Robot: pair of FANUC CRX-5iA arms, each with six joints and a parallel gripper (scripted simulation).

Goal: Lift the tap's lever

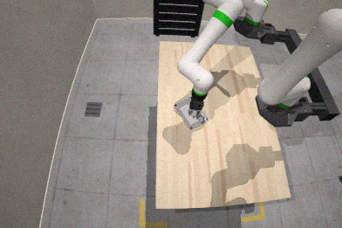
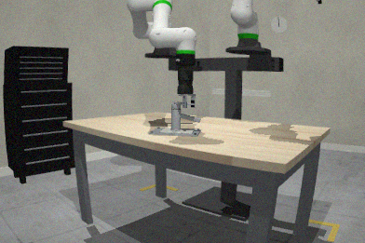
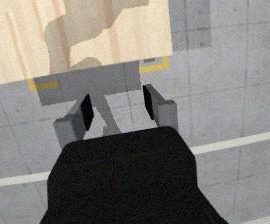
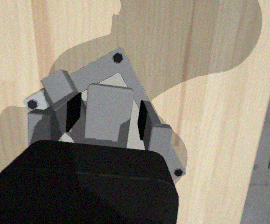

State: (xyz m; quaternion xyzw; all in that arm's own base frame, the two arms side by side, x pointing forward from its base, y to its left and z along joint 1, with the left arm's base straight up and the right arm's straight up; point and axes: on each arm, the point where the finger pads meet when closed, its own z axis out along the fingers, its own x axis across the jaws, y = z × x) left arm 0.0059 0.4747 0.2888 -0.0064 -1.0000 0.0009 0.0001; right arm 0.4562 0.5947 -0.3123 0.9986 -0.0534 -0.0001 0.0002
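Right now the lever is 3 cm to the right of my right hand. Round my right hand: grey tap: 6 cm to the right, 4 cm below, 2 cm behind; then base plate: 14 cm below, 9 cm to the right, 1 cm behind.
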